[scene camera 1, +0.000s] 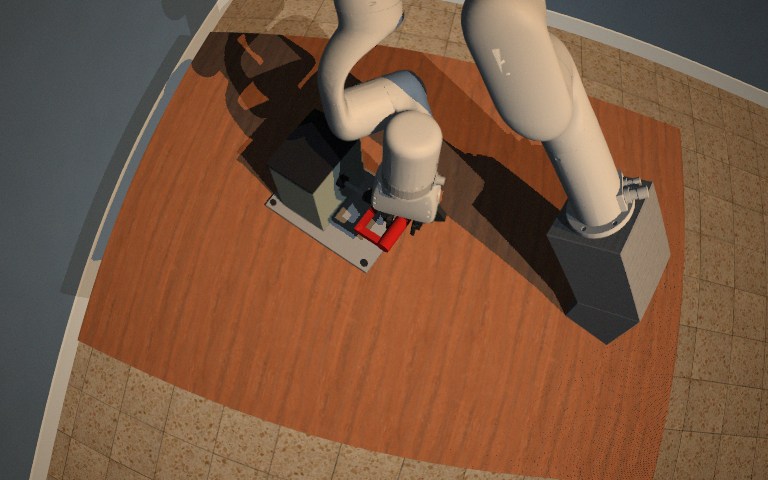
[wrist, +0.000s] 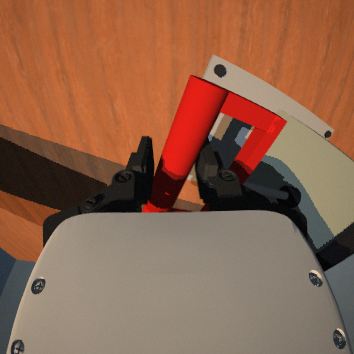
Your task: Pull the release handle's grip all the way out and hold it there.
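Observation:
The red grip (scene camera 1: 394, 234) (wrist: 192, 120) is a round bar on a red rectangular frame, in the middle of the scene view and upper middle of the wrist view. It stands out from the pale housing with a dark top (scene camera 1: 310, 161), above the outer end of the grey base plate (scene camera 1: 345, 243) (wrist: 267, 95). A dark rod shows between the housing and the red frame. My gripper (wrist: 174, 151) is shut on the red bar, with one black finger on each side of it. The arm's wrist hides part of the bar and the fingers in the scene view.
The base plate lies on the wooden table top (scene camera 1: 339, 350) (wrist: 100, 60), with dark round bolts at its corners. The arm's dark grey pedestal (scene camera 1: 594, 277) stands at the right. Tiled floor (scene camera 1: 169, 418) surrounds the table, and the arm's shadow falls across the wood.

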